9 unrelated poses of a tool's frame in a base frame.
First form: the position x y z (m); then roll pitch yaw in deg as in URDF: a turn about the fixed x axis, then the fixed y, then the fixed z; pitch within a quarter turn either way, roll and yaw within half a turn.
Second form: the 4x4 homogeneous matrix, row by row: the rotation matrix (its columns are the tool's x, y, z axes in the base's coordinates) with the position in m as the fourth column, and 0 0 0 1 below. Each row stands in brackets. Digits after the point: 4 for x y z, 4 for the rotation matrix.
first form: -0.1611 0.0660 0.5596 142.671 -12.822 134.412
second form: [[-0.6824 0.6622 0.3097 -0.1611], [0.6965 0.4603 0.5504 0.0660], [0.2219 0.5913 -0.7753 0.5596], [0 0 0 1]]
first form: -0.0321 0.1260 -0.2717 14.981 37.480 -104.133
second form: [[-0.1938 0.8984 -0.3942 -0.0321], [-0.7695 -0.3884 -0.5069 0.1260], [-0.6085 0.2051 0.7666 -0.2717], [0 0 0 1]]
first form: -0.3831 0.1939 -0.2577 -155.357 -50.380 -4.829
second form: [[0.6354 0.2435 0.7328 -0.3831], [-0.0537 -0.9327 0.3565 0.1939], [0.7703 -0.2659 -0.5796 -0.2577], [0 0 0 1]]
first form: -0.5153 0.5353 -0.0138 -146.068 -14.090 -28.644
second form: [[0.8512 -0.2785 0.4449 -0.5153], [-0.4649 -0.7933 0.3931 0.5353], [0.2434 -0.5414 -0.8047 -0.0138], [0 0 0 1]]
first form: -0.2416 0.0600 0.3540 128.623 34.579 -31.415
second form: [[0.7027 0.0531 -0.7096 -0.2416], [-0.4292 -0.7638 -0.4821 0.0600], [-0.5675 0.6433 -0.5139 0.3540], [0 0 0 1]]
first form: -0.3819 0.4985 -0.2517 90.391 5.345 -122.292
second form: [[-0.5319 -0.0555 -0.8450 -0.3819], [-0.8417 -0.0751 0.5348 0.4985], [-0.0932 0.9956 -0.0068 -0.2517], [0 0 0 1]]
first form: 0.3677 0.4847 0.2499 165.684 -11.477 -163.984
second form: [[-0.9420 -0.2200 -0.2535 0.3677], [-0.2704 0.9449 0.1845 0.4847], [0.1990 0.2423 -0.9496 0.2499], [0 0 0 1]]
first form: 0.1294 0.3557 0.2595 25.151 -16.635 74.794
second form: [[0.2513 -0.9054 0.3422 0.1294], [0.9246 0.1200 -0.3615 0.3557], [0.2863 0.4072 0.8673 0.2595], [0 0 0 1]]
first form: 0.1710 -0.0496 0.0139 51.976 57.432 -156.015
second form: [[-0.4918 -0.3562 -0.7945 0.1710], [-0.2188 -0.8327 0.5087 -0.0496], [-0.8428 0.4240 0.3316 0.0139], [0 0 0 1]]
